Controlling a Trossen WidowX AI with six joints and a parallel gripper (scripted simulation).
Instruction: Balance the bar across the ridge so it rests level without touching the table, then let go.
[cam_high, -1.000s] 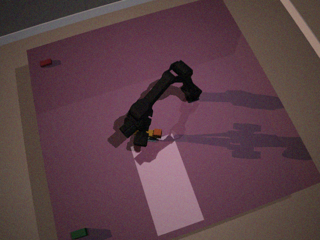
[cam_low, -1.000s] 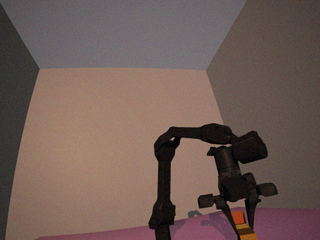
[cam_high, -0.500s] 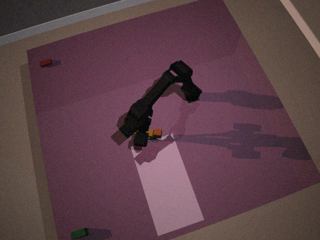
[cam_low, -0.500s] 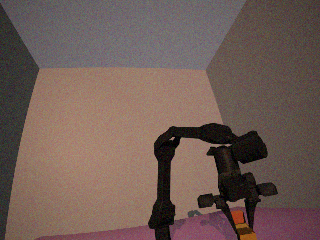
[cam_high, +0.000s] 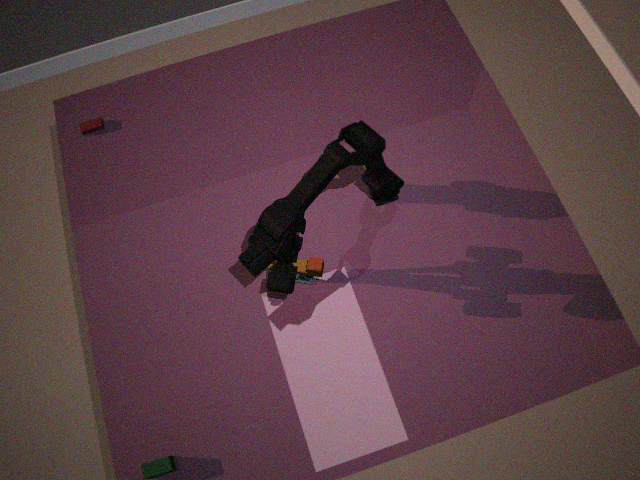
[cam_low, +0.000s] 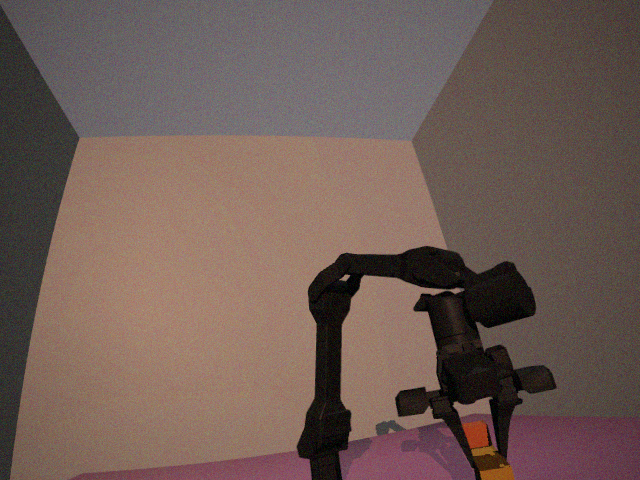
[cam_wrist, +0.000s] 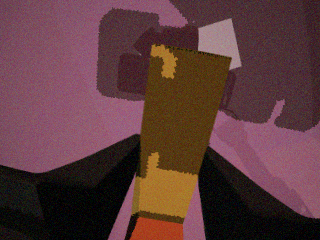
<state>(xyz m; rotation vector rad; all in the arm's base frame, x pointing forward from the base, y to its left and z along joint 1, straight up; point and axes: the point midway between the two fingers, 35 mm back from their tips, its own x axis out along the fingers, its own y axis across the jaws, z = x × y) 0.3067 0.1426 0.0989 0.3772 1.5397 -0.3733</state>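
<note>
My gripper tip is 40 mm past the bar, 20 mm to the right of it and 10 mm below it. The rest, counted from my gripper tip: green block (430 mm ahead, 360 mm to the left, 50 mm below); red block (430 mm ahead, 640 mm to the right, 60 mm below).
</note>
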